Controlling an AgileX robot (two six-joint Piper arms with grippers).
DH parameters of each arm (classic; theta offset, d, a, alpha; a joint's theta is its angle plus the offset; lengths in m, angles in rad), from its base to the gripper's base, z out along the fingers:
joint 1: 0 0.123 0 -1.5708
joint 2: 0.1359 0 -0.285 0
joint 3: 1.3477 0 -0.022 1.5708
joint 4: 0 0.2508 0 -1.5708
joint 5: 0 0 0.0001 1.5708
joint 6: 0 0.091 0 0
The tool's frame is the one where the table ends.
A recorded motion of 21 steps. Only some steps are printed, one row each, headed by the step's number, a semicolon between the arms.
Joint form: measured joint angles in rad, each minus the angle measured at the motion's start. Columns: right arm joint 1, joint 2, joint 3, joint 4, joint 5, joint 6; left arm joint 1, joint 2, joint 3, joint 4, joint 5, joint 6.
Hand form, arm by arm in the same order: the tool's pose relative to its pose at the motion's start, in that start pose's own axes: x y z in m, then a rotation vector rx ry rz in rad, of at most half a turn. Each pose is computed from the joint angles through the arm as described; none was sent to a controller.
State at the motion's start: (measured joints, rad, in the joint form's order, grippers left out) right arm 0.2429 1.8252 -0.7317 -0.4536 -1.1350 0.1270; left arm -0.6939 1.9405 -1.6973 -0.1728 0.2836 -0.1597
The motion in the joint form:
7: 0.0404 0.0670 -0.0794 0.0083 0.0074 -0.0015; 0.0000 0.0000 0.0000 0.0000 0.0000 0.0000
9: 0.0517 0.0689 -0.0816 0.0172 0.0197 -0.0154; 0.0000 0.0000 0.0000 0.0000 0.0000 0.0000
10: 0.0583 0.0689 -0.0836 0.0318 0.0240 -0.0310; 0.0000 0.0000 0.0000 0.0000 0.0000 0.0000
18: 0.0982 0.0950 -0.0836 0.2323 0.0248 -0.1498; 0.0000 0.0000 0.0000 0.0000 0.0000 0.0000
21: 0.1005 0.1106 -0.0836 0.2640 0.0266 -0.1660; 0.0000 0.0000 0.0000 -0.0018 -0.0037 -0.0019
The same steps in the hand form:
7: 0.0065 0.0062 0.0220 -0.0308 -0.0095 0.0005; 0.0000 0.0000 0.0000 0.0000 0.0000 0.0000
9: 0.0074 0.0092 0.0236 -0.0325 0.0001 -0.0089; 0.0000 0.0000 0.0000 0.0000 0.0000 0.0000
10: 0.0070 0.0101 0.0246 -0.0253 0.0001 -0.0183; 0.0000 0.0000 0.0000 0.0000 0.0000 0.0000
18: 0.0145 0.0086 0.0285 0.1121 0.0124 -0.0374; 0.0000 0.0000 0.0000 0.0000 0.0000 0.0000
21: 0.0204 0.0072 0.0287 0.1366 0.0295 -0.0356; -0.0003 -0.0001 0.0000 0.0011 -0.0036 -0.0036

